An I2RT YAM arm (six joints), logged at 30 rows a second.
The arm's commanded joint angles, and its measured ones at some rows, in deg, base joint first. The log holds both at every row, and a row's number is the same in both.
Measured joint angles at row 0:
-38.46, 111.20, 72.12, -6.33, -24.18, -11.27
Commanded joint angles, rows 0 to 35:
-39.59, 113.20, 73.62, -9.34, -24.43, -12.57
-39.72, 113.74, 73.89, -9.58, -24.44, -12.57
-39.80, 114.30, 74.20, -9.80, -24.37, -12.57
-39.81, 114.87, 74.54, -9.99, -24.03, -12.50
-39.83, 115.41, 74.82, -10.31, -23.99, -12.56
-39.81, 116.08, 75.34, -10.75, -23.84, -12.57
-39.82, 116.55, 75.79, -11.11, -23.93, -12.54
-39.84, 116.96, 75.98, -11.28, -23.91, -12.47
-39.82, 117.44, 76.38, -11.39, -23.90, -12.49
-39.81, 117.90, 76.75, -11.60, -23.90, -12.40
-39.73, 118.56, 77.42, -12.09, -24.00, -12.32
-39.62, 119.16, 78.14, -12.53, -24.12, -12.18
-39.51, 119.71, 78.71, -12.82, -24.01, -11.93
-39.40, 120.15, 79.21, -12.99, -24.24, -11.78
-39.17, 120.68, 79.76, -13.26, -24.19, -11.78
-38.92, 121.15, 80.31, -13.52, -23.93, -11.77
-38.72, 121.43, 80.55, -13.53, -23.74, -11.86
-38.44, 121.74, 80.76, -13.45, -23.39, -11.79
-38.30, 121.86, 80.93, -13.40, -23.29, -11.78
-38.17, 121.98, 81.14, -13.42, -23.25, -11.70
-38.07, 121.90, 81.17, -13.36, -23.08, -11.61
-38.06, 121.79, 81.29, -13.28, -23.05, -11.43
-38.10, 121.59, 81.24, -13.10, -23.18, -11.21
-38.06, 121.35, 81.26, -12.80, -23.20, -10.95
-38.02, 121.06, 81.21, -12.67, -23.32, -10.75
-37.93, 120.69, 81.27, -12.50, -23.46, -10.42
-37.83, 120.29, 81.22, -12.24, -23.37, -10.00
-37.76, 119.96, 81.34, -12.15, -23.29, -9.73
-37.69, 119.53, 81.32, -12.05, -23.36, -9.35
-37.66, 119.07, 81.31, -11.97, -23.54, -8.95
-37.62, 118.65, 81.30, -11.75, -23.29, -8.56
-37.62, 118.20, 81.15, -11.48, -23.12, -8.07
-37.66, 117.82, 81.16, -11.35, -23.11, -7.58
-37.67, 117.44, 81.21, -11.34, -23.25, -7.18
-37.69, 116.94, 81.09, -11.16, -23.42, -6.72
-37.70, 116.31, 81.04, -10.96, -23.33, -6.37
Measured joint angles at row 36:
-37.89, 119.48, 80.53, -10.52, -22.92, -7.64
